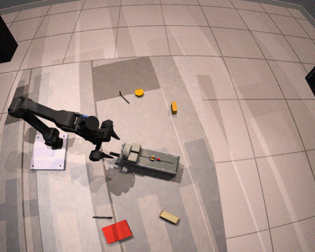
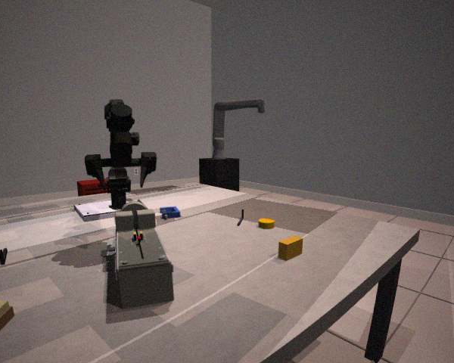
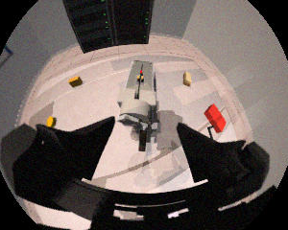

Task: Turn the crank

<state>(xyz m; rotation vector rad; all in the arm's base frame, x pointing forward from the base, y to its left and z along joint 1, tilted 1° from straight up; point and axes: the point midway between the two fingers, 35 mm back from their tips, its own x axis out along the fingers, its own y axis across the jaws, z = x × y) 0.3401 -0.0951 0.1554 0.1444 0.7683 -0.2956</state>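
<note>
Right now my gripper tip is 80 mm above the dark crank handle, 20 mm past it and 10 mm to the right of it. The rest, counted from my gripper tip: blue block 240 mm to the left, 200 mm behind, 150 mm below; red plate 360 mm to the right, 140 mm below, 30 mm behind; red pointer 190 mm ahead, 70 mm below, 40 mm to the right.
</note>
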